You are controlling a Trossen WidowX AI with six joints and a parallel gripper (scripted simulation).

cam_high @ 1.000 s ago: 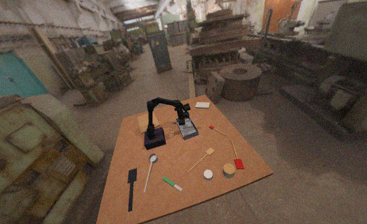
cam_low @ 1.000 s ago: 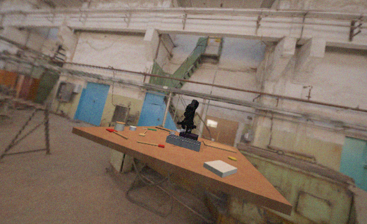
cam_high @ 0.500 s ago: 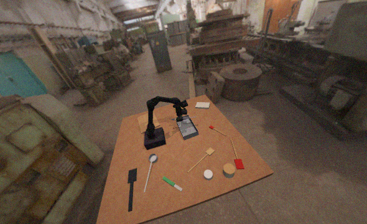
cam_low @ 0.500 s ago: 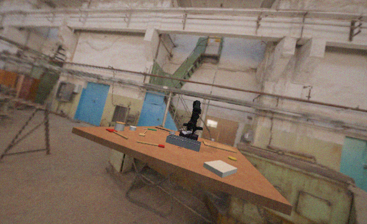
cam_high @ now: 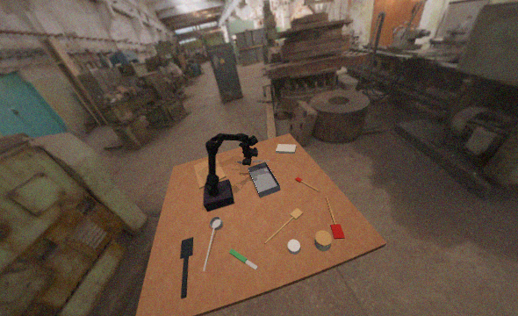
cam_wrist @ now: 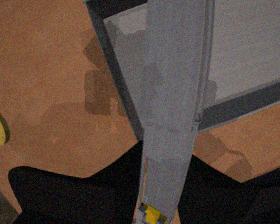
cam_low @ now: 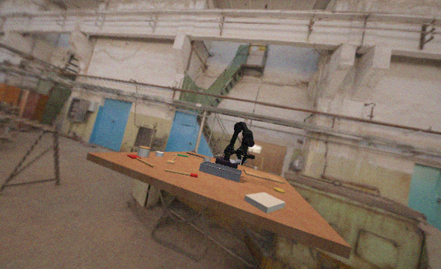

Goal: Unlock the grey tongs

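The wooden board is 40 cm behind my gripper tip, 16 cm to the left of it and 9 cm below it. Round my gripper tip: yellow disc 31 cm to the left, 9 cm below, 1 cm ahead; then roasting tin 12 cm to the right, 8 cm ahead, 7 cm below; then yellow lock 4 cm above, 3 cm behind, 1 cm to the left.
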